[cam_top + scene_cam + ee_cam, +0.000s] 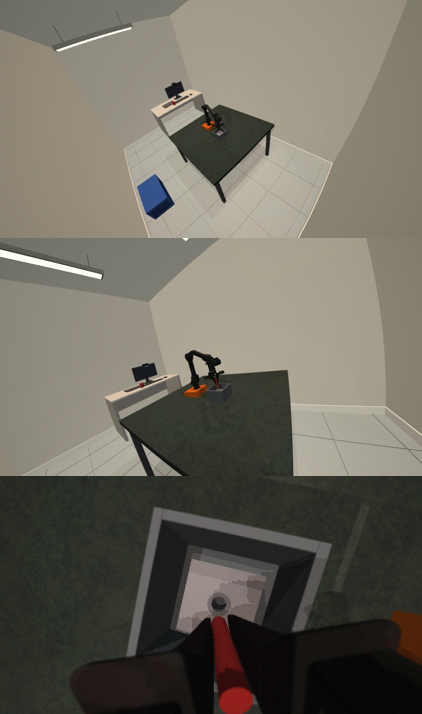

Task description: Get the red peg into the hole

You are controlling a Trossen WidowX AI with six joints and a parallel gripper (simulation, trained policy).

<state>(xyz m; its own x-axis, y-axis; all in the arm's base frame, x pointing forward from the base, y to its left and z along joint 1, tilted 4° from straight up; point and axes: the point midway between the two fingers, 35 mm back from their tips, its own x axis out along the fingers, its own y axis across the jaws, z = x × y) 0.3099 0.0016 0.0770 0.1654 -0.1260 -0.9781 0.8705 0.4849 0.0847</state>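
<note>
The red peg is 1 cm to the left of my gripper tip, 1 cm behind it and 1 cm above it. Round my gripper tip: grey box: 10 cm below, 1 cm ahead.
</note>
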